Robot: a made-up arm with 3 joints. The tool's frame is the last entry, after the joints. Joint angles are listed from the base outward. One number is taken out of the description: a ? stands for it. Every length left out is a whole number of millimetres.
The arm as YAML. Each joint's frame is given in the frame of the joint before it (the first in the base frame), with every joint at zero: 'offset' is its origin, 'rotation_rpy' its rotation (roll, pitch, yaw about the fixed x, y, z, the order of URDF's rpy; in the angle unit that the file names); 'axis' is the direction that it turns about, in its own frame. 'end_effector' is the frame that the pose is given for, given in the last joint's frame.
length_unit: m
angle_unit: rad
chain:
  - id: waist
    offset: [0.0, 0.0, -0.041]
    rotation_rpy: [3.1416, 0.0, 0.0]
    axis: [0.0, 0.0, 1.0]
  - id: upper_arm
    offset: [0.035, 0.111, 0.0]
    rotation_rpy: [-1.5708, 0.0, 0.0]
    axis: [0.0, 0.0, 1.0]
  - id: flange
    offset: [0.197, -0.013, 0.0]
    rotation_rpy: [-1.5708, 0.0, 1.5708]
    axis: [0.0, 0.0, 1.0]
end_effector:
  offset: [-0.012, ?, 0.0]
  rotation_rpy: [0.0, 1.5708, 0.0]
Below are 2 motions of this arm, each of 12 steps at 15 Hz.
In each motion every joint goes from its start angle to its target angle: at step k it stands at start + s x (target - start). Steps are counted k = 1, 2, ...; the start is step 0. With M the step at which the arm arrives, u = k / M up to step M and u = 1 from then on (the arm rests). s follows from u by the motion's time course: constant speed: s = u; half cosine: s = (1 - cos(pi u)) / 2; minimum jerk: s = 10 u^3 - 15 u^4 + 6 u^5.
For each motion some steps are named. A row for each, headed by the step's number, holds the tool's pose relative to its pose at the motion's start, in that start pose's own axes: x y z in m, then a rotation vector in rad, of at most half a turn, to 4 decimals.
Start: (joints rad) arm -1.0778 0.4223 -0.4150
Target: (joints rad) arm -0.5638 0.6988 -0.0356
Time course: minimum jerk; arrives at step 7
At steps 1, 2, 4, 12:
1: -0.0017 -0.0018 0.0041 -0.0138 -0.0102 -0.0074
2: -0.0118 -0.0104 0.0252 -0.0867 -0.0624 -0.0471
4: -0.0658 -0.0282 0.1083 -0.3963 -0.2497 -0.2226
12: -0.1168 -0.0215 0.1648 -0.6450 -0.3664 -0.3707

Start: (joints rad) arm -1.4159 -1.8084 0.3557
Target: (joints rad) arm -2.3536 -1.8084 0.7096
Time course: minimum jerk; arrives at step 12
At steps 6, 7, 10, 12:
6: -0.0210 -0.0046 0.1082 -0.6324 0.0478 -0.1005
7: -0.0261 0.0062 0.1397 -0.8263 0.0664 -0.1303
10: -0.0332 0.0432 0.1951 -1.2190 0.1102 -0.1898
12: -0.0338 0.0485 0.2004 -1.2637 0.1158 -0.1965

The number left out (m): -0.097
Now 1 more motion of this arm.
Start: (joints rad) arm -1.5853 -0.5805 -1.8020
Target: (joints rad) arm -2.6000 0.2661 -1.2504
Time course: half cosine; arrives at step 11
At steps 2, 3, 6, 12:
2: 0.0117 0.0130 -0.0119 -0.0856 0.0813 0.0514
3: 0.0239 0.0279 -0.0290 -0.1800 0.1774 0.1154
6: 0.0479 0.0830 -0.1306 -0.4954 0.5903 0.4319
12: 0.0073 0.1191 -0.2580 -0.6351 1.0142 0.8318

